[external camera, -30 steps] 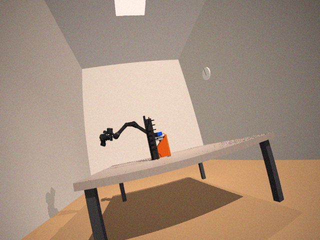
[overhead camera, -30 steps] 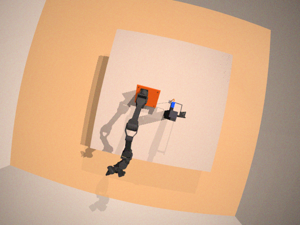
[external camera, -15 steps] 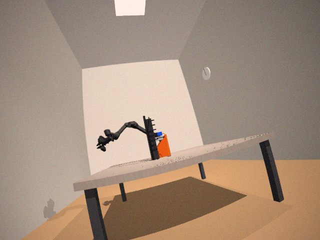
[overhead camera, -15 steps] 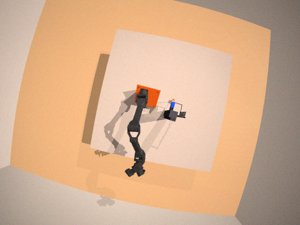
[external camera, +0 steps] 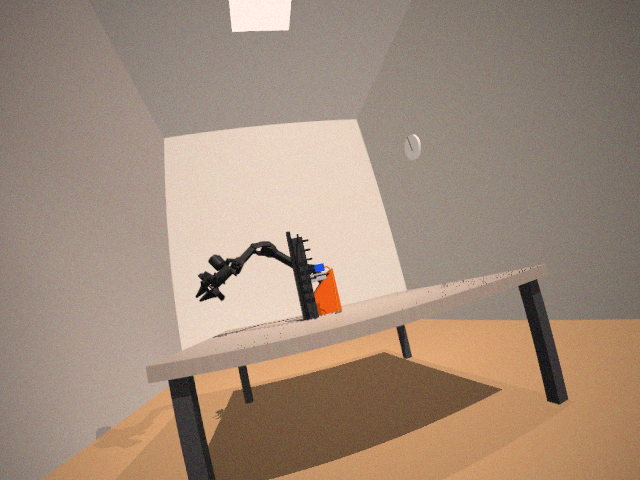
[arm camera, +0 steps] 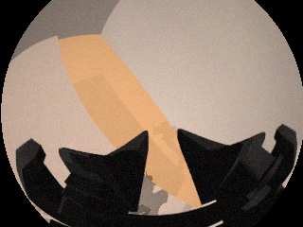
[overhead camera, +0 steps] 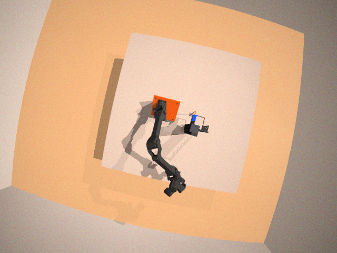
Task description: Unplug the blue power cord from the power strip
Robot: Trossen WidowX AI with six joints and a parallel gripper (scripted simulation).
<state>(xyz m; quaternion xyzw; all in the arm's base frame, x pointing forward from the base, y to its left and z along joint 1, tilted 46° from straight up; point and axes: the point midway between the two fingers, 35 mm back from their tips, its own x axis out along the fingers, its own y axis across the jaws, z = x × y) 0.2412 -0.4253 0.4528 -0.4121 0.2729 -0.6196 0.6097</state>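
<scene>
The blue plug lies 20 mm ahead of my gripper tip, 580 mm to the left of it and 50 mm above it.
</scene>
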